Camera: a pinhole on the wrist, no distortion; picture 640 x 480 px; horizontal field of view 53.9 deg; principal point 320.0 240.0 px. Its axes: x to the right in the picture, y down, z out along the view. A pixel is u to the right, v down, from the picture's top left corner.
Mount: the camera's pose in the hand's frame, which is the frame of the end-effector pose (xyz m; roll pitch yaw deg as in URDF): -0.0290 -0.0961 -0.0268 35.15 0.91 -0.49
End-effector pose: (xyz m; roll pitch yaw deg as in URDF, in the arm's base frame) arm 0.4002 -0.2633 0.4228 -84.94 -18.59 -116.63
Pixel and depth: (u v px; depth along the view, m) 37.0 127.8 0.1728
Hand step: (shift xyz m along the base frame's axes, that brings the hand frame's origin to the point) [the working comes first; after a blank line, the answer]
In the camera's frame: -0.0777 -0.0308 0.1728

0.1474 0.1195 0.1823
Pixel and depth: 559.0 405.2 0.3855
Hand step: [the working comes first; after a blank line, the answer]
In the camera's frame: 0.1464 0.1012 0.3855

0.2741 -0.1720 0.2911
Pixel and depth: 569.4 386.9 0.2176
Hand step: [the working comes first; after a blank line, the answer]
In the camera's frame: 0.0862 0.0508 0.2176

0.1477 -0.0677 0.2045
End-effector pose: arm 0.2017 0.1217 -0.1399 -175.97 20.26 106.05
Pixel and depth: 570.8 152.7 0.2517
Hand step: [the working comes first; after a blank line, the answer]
In the camera's frame: 0.1003 -0.0349 0.2517

-0.2755 -0.0579 -0.1546
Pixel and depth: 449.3 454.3 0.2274
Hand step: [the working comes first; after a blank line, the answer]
In the camera's frame: 0.0467 0.0774 0.2274

-0.1582 -0.0940 -0.1863
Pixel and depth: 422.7 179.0 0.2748
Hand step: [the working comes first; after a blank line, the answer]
In the camera's frame: 0.0448 -0.0266 0.2748

-0.2664 -0.1178 -0.1580
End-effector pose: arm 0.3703 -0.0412 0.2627 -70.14 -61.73 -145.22
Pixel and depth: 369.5 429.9 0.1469
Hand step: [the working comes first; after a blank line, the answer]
In the camera's frame: 0.0116 0.0443 0.1469

0.1692 0.0414 0.0698
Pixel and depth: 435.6 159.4 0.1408
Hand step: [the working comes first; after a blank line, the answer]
In the camera's frame: 0.0259 -0.0180 0.1408

0.1550 0.0984 0.0960
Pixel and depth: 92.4 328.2 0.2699
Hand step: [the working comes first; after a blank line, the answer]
In the camera's frame: -0.0976 0.0378 0.2699

0.3250 0.0679 0.0238
